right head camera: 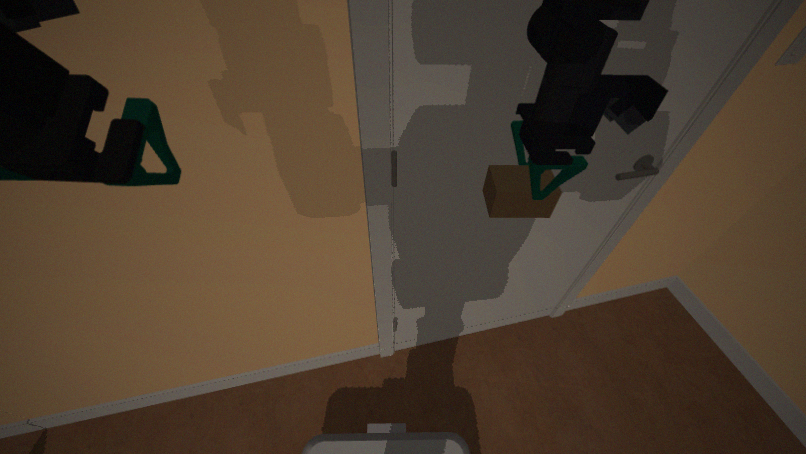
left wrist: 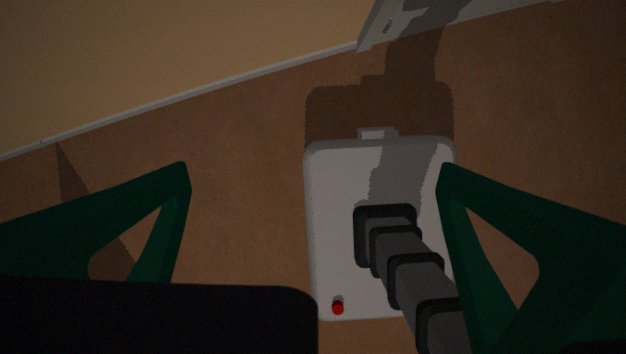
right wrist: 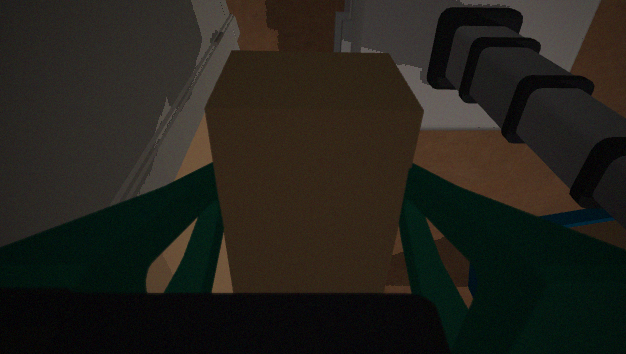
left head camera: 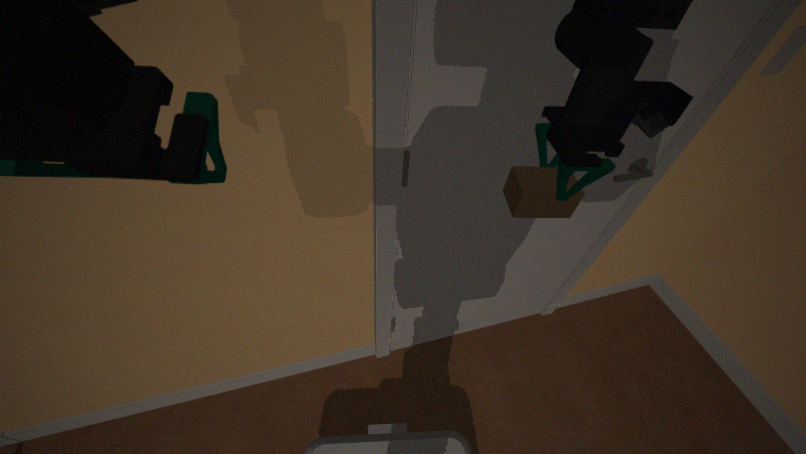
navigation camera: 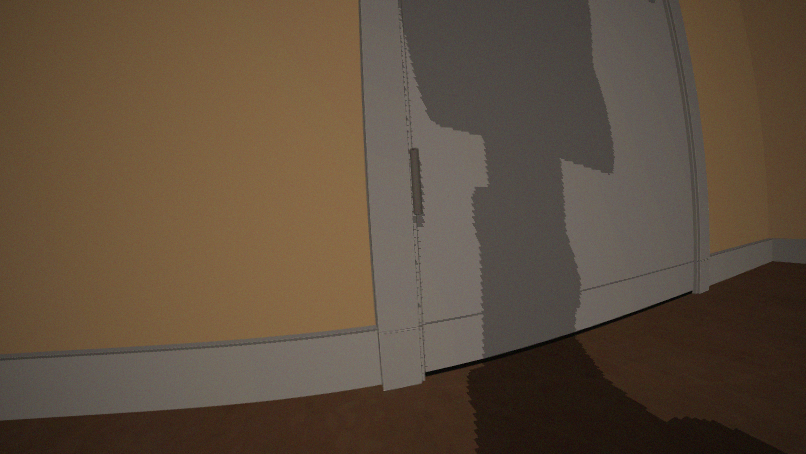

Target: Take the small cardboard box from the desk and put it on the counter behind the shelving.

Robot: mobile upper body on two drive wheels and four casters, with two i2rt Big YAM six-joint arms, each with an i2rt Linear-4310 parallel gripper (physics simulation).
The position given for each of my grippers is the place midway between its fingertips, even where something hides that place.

In view: my left gripper point(left head camera: 169, 173), my right gripper point(left head camera: 552, 186), a cardboard box point(right head camera: 507, 192) and a grey door point(navigation camera: 529, 178).
The cardboard box also shows in the right wrist view point(right wrist: 311, 151) and in the left head camera view point(left head camera: 530, 192). My left gripper shows as well in the right head camera view point(right head camera: 128, 175) and in the left wrist view point(left wrist: 313, 176). My right gripper also shows in the right head camera view point(right head camera: 530, 185) and in the right wrist view point(right wrist: 311, 175). The left wrist view misses the cardboard box: it is out of frame. The navigation camera view does not show the cardboard box: it is out of frame.
